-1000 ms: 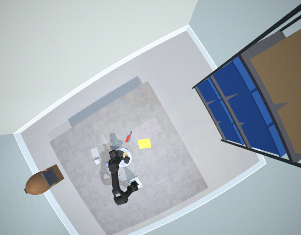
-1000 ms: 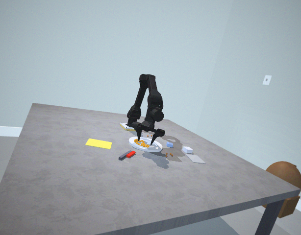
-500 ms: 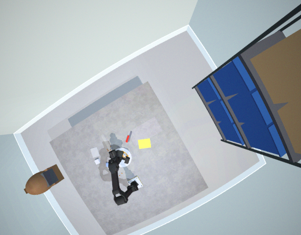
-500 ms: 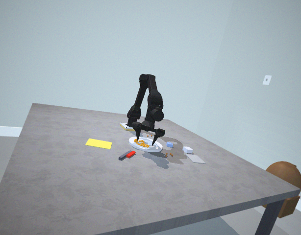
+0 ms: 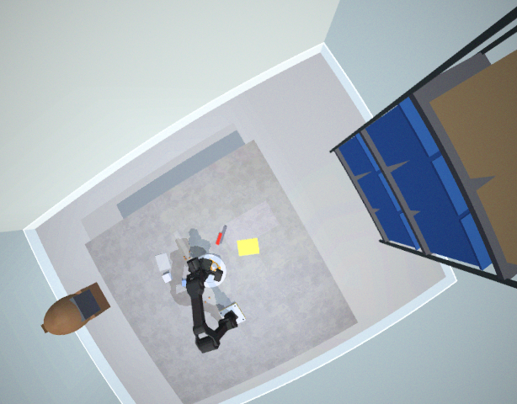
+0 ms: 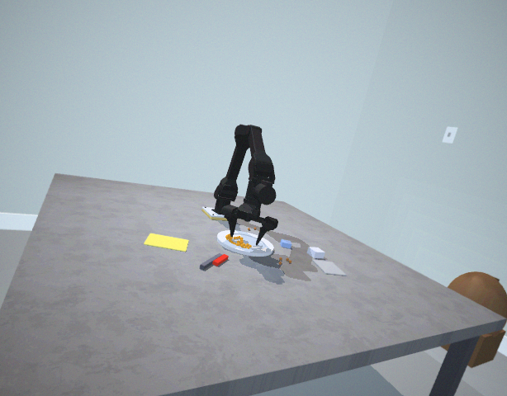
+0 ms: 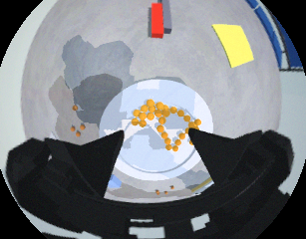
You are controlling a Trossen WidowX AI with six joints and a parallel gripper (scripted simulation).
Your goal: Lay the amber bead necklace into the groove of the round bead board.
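Right now my gripper tip is 2 cm past the round white bead board, 3 cm to the right of it and 1 cm above it. The rest, counted from my gripper tip: yellow sheet: 6 cm behind, 24 cm to the right, 2 cm below; blue block: 2 cm ahead, 19 cm to the left, 1 cm below; grey tool: 9 cm ahead, 16 cm to the right, 2 cm below.
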